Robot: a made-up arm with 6 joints.
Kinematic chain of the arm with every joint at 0, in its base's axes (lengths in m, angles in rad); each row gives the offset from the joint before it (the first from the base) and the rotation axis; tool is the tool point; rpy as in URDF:
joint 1: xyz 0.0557 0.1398 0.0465 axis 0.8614 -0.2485 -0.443
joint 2: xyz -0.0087 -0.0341 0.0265 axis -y
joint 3: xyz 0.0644 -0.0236 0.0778 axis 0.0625 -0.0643 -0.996
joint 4: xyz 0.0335 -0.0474 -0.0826 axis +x
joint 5: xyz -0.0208 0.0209 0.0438 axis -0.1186 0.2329 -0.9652
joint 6: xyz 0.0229 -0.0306 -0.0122 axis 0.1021 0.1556 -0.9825
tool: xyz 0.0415 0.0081 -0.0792 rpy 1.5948 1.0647 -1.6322
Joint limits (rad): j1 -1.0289..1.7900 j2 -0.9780..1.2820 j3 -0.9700..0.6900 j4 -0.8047..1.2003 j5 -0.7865..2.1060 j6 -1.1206..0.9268
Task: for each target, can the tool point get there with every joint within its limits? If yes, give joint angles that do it. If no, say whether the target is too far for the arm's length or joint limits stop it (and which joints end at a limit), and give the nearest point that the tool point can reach.
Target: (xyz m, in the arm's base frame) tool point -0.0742 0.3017 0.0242
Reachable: no: joint limits stop it (at a limit: joint 1, joint 2, joint 3) | nearest point 0.0069 0.2018 -0.0184 | short by 0.136 m
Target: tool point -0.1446 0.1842 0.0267
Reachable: no: joint limits stop it (at a limit: joint 2, joint 4, joint 5, joint 6) | nearest point -0.0193 0.1521 -0.0005 | short by 0.132 m
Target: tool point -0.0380 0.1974 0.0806
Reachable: no: joint limits stop it (at a limit: joint 1, joint 2, joint 3, joint 5, joint 6) | nearest point -0.0018 0.1679 0.0258 | short by 0.072 m
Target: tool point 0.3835 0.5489 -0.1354
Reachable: no: too far | nearest point 0.1620 0.2334 -0.0513 | short by 0.395 m
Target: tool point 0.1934 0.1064 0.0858
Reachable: yes | joints -0.6805 0.5141 -0.0868 0.7127 0.7376 -0.4078
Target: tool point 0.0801 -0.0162 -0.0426
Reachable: yes | joints 1.3551 0.7364 0.0195 -0.2503 0.3347 -0.7506
